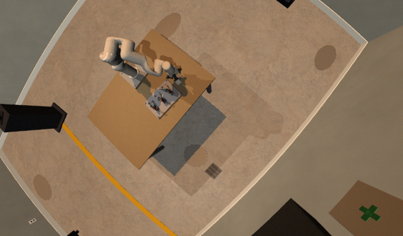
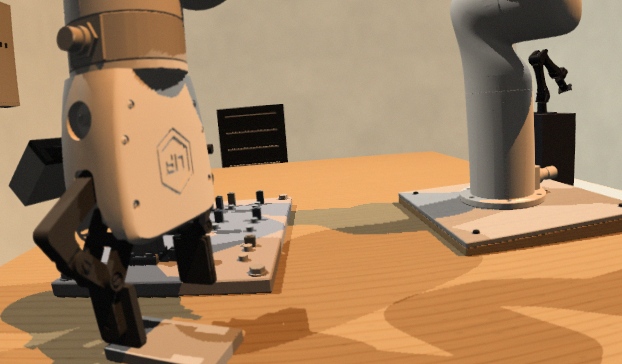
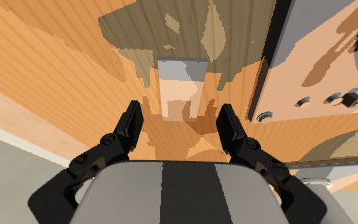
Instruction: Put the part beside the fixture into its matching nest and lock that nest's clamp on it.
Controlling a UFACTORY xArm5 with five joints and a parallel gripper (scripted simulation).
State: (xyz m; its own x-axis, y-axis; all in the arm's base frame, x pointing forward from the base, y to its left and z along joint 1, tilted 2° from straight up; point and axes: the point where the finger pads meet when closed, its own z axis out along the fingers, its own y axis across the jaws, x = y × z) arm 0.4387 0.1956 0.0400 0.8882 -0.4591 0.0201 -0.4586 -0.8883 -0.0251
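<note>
My gripper is now 40 mm above the flat tan part. From my hand the other things lie so: fixture plate 270 mm to the right, 40 mm below, 10 mm behind; then clamp 170 mm to the right, 40 mm ahead, 10 mm above.
</note>
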